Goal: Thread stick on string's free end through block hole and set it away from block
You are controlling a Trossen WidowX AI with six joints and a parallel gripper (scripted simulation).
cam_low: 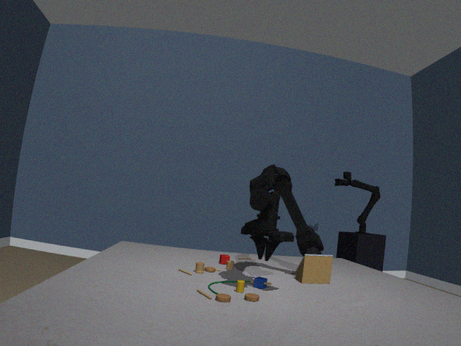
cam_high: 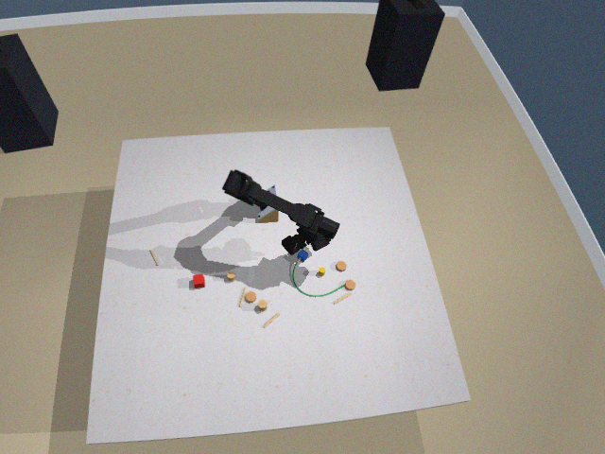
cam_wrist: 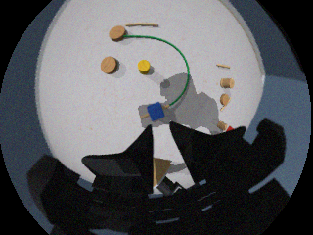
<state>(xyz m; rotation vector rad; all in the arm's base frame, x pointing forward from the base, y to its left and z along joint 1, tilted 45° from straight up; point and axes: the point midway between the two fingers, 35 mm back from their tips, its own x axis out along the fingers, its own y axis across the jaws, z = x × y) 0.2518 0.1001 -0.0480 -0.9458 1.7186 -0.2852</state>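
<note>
Now: the blue cube 8 cm below my gripper tip. The rest, counted from my gripper tip: round wooden button 15 cm to the left, 15 cm ahead, 9 cm below; then red cube 41 cm to the right, 7 cm below, 3 cm ahead; then yellow cylinder 8 cm below, 8 cm ahead, 5 cm to the left.
</note>
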